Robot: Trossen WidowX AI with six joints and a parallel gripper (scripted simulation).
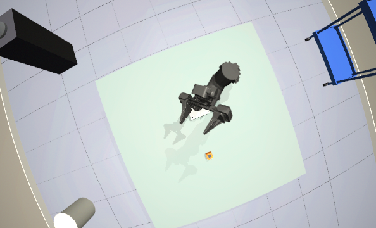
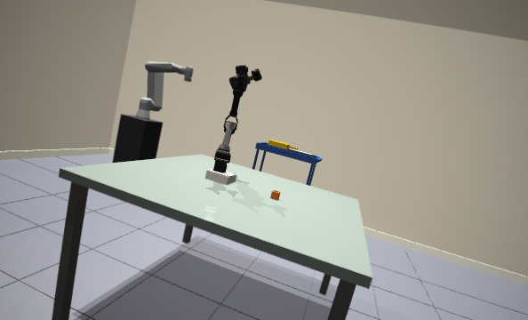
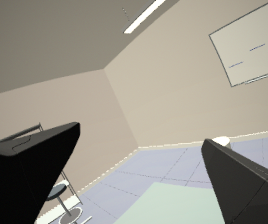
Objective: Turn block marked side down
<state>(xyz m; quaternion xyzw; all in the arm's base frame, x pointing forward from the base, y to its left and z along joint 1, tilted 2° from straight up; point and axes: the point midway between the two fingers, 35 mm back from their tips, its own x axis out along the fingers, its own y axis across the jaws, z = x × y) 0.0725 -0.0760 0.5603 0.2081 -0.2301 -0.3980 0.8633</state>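
My gripper tip is now 280 mm short of the orange block, 30 mm to the right of it and 590 mm above it.
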